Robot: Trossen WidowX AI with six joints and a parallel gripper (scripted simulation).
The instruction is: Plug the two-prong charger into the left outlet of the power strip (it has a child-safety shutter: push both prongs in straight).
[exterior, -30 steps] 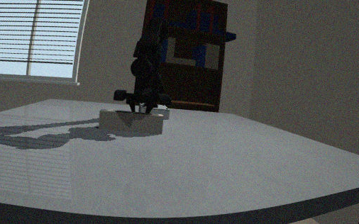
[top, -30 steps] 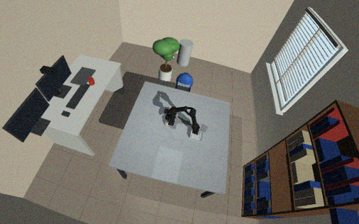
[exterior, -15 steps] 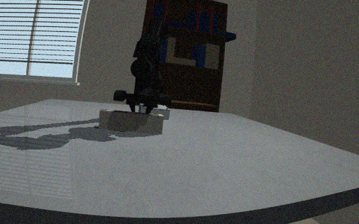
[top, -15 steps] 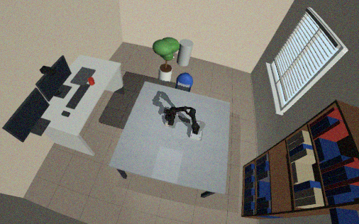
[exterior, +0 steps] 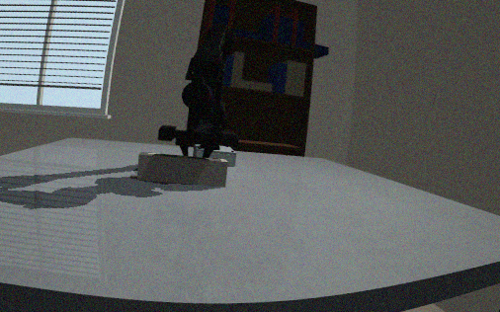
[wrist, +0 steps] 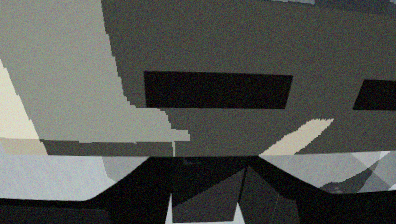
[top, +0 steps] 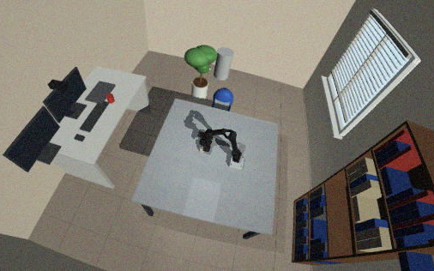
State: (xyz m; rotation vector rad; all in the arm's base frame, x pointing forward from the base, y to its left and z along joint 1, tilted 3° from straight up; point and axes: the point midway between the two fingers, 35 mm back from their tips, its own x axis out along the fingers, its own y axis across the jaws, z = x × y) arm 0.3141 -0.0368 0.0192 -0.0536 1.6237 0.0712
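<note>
The dark grey charger lies 20 mm ahead of my gripper tip and 10 mm above it.
</note>
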